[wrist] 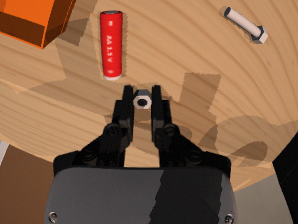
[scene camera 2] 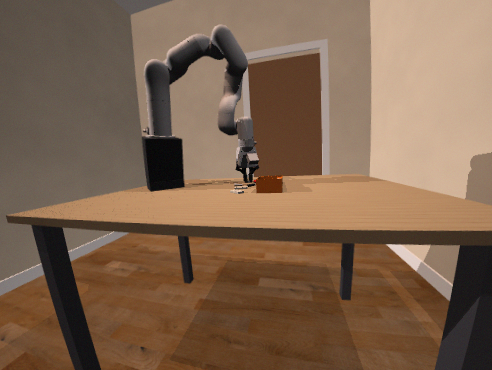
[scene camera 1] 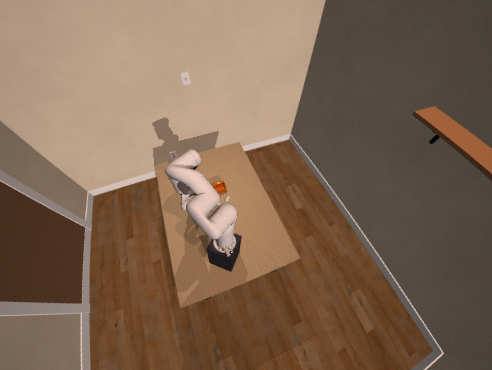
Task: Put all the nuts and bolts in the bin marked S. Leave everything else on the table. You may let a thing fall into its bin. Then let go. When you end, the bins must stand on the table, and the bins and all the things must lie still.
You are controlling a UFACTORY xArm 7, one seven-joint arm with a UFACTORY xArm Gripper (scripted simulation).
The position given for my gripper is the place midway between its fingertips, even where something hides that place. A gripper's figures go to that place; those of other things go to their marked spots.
Scene:
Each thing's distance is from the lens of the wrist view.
my gripper [wrist: 142,97]: 0.14 m
red cylinder [wrist: 110,25]: 0.10 m

